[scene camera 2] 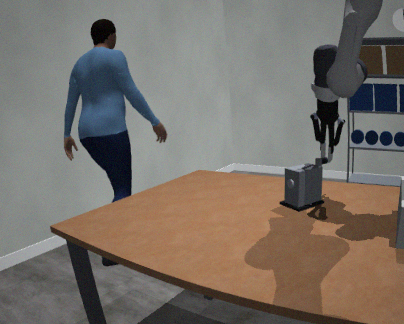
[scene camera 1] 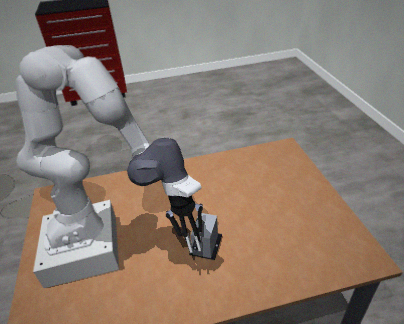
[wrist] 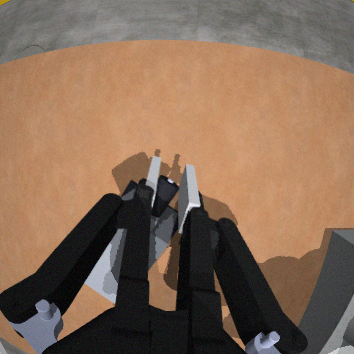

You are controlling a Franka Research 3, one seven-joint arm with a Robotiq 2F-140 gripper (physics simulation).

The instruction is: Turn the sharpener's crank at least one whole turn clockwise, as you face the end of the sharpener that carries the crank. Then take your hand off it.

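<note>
The grey sharpener [scene camera 1: 211, 232] [scene camera 2: 301, 187] [wrist: 102, 272] stands upright on its black base plate on the table. In the wrist view it is largely hidden behind the fingers. Its crank is at the end facing the robot's base. The crank's black handle [scene camera 2: 325, 161] [wrist: 165, 195] is near the height of the sharpener's top in scene camera 2's view. My gripper [scene camera 1: 194, 245] [scene camera 2: 326, 153] [wrist: 169, 173] points down beside the crank end and is shut on the crank handle, which shows between the two pale finger pads in the wrist view.
The brown table [scene camera 1: 285, 200] [scene camera 2: 175, 225] [wrist: 175, 90] carries the arm's pale base block [scene camera 1: 75, 272] [wrist: 325, 280] on the robot's side. A person in blue [scene camera 2: 102, 95] is beyond the table. A red drawer cabinet [scene camera 1: 80, 30] and a shelf rack [scene camera 2: 350, 165] stand behind.
</note>
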